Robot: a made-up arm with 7 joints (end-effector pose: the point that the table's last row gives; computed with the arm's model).
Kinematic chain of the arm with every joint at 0, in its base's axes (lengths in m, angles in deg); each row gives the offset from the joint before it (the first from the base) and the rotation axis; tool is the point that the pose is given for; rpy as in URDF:
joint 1: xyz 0 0 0.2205 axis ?
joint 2: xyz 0 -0.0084 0.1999 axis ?
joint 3: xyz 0 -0.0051 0.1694 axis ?
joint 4: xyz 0 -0.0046 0.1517 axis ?
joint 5: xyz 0 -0.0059 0.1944 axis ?
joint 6: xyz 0 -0.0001 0.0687 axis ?
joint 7: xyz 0 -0.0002 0.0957 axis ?
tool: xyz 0 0 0 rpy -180 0 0
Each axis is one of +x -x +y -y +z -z.
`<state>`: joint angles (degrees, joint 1 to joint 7).
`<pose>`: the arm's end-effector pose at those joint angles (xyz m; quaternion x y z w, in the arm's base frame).
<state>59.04 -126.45 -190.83 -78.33 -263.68 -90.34 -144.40</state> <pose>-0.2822 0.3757 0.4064 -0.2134 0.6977 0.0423 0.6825</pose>
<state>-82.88 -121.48 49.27 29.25 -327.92 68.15 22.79</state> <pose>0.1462 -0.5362 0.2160 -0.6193 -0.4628 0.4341 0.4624</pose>
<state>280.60 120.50 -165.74 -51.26 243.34 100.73 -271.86</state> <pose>0.1882 0.2526 0.0301 -0.6540 -0.4773 0.2160 0.5458</pose>
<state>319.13 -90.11 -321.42 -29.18 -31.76 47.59 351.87</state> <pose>-0.5297 -0.3605 0.3519 -0.8160 -0.2003 -0.5198 0.1541</pose>
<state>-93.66 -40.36 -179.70 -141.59 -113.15 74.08 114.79</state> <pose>0.0840 0.0741 0.5733 -0.0652 -0.5312 0.3289 0.7781</pose>
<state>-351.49 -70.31 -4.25 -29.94 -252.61 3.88 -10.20</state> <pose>-0.6534 0.0538 0.4642 -0.4298 0.4685 -0.5462 0.5454</pose>
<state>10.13 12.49 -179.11 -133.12 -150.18 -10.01 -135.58</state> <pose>0.2793 -0.0491 0.4472 -0.2190 -0.2969 0.4987 0.7843</pose>
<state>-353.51 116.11 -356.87 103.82 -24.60 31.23 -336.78</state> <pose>0.0296 -0.0248 0.0436 0.5549 -0.1033 0.8196 0.0985</pose>
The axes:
joint 1: -z
joint 2: +y
joint 3: -z
joint 4: +y
joint 5: -z
joint 6: +y
joint 7: -z

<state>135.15 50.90 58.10 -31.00 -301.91 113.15 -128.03</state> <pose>-0.2412 -0.2488 0.8474 -0.2912 0.7198 -0.6264 0.0688</pose>
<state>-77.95 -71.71 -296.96 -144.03 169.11 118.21 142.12</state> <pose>-0.0507 -0.0988 0.4022 -0.5005 -0.6081 0.3962 0.4719</pose>
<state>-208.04 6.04 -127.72 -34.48 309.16 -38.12 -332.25</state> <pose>-0.2850 0.0234 0.9772 -0.8156 -0.0547 -0.5741 0.0477</pose>
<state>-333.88 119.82 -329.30 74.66 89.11 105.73 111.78</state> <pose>0.1374 -0.3109 0.1047 -0.8341 0.3673 0.1377 0.3879</pose>
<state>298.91 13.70 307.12 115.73 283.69 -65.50 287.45</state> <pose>0.0048 0.3264 0.5642 0.0162 -0.6242 0.5992 0.5011</pose>
